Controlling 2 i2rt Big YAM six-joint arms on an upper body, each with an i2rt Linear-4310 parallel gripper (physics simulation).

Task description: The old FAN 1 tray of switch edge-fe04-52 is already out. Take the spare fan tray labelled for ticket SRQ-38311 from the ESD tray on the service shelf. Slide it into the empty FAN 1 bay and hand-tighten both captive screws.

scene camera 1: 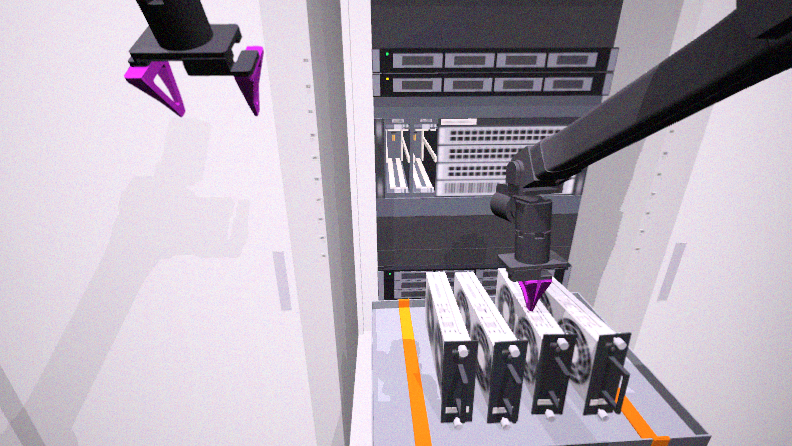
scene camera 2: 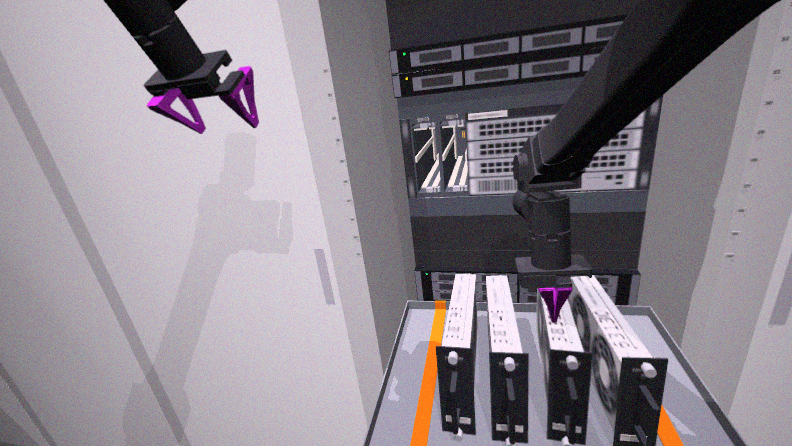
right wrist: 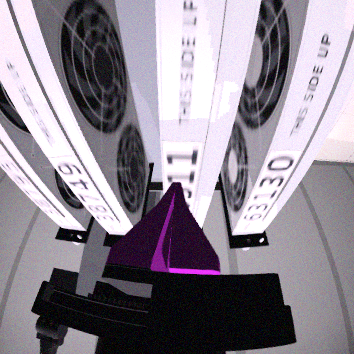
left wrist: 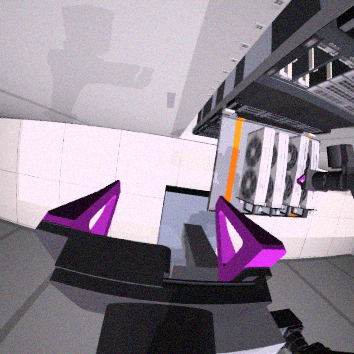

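The fan tray with label digits ending in 311 (scene camera 1: 545,324) (scene camera 2: 564,337) (right wrist: 185,100) stands upright, third from the left, on the ESD tray (scene camera 1: 387,332) (scene camera 2: 404,332) (left wrist: 222,165). My right gripper (scene camera 1: 532,308) (scene camera 2: 554,320) (left wrist: 296,180) (right wrist: 176,186) is shut with its fingertips together, over this tray's white top; the fingers hide part of its label. My left gripper (scene camera 1: 218,114) (scene camera 2: 227,129) (left wrist: 169,192) is open and empty, high at the left. Two open bays with pale rails show side by side in the rack; their names cannot be read.
Two other fan trays (scene camera 1: 446,318) (scene camera 1: 490,318) stand to the left of it, and one labelled 63130 (scene camera 2: 615,326) (right wrist: 280,170) stands close on the right. A perforated switch face (scene camera 1: 476,152) (scene camera 2: 498,149) is right of the bays, partly behind the right arm. White panels flank the rack.
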